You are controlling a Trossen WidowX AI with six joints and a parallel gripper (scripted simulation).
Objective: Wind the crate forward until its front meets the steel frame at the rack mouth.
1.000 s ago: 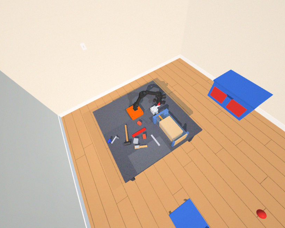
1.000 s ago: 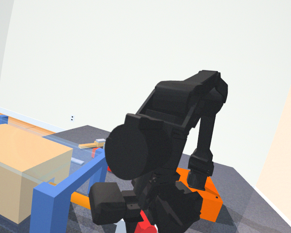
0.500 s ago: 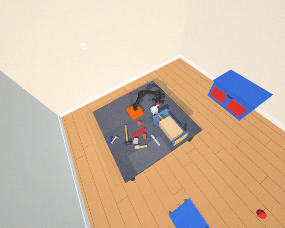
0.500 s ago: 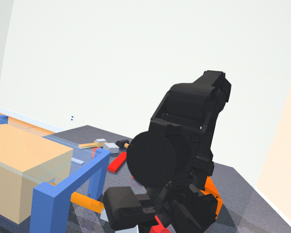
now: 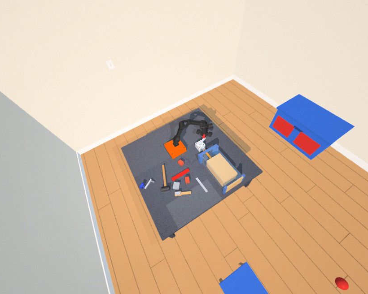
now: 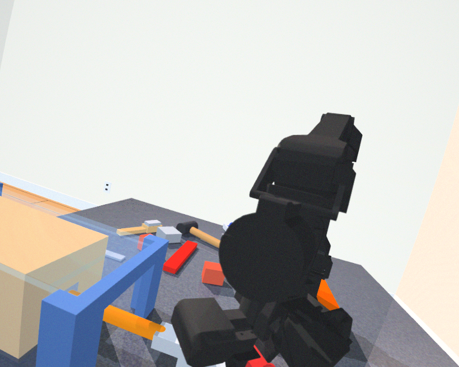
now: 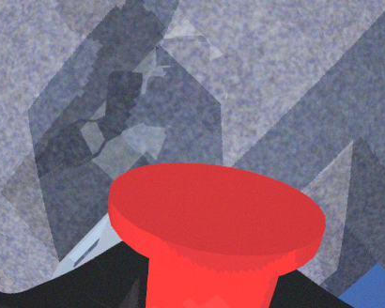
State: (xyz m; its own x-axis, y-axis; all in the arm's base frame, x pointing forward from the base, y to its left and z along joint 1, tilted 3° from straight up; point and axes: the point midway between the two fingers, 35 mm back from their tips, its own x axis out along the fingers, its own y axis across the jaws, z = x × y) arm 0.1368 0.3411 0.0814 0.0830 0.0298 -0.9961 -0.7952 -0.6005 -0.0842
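Right now the blue frame is 20 cm ahead of my gripper tip, 9 cm to the right of it and 1 cm below it. Also, from my gripper tip: white winch (2 cm ahead, 10 cm to the right, 9 cm below); then winch handle (1 cm ahead, 3 cm to the right, 1 cm below); then red knob (2 cm above).
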